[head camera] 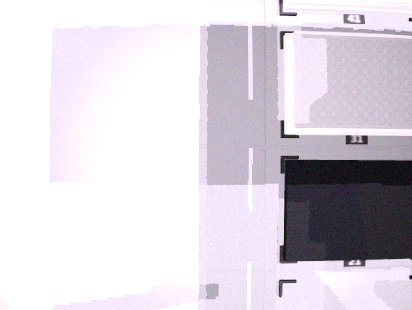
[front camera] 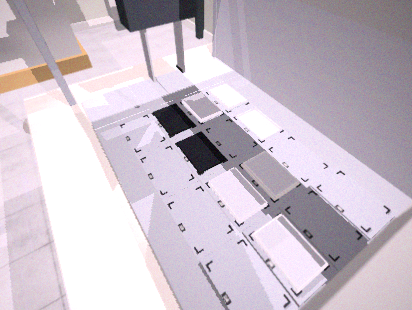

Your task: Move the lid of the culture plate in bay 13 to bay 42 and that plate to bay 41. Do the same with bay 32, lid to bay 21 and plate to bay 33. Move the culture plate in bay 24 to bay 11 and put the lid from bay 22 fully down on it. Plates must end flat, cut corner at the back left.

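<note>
My gripper is open and empty, beyond the far end of the bays in the front view. The culture plate lies flat in bay 24, nearest the front camera. A black lid lies in bay 22. Another black lid lies in bay 21. A white lid lies in bay 42. A plate sits in bay 41, partly cut off in the head view. A grey-looking plate lies flat in bay 33. Bay 11's corner mark shows. Cut corners are unclear in the front view.
A plate with a well pattern sits in bay 31. A white plate lies in bay 23, between the bay 22 lid and the bay 24 plate. A dark post hangs beside the gripper body. Strong glare washes out the head view's left side.
</note>
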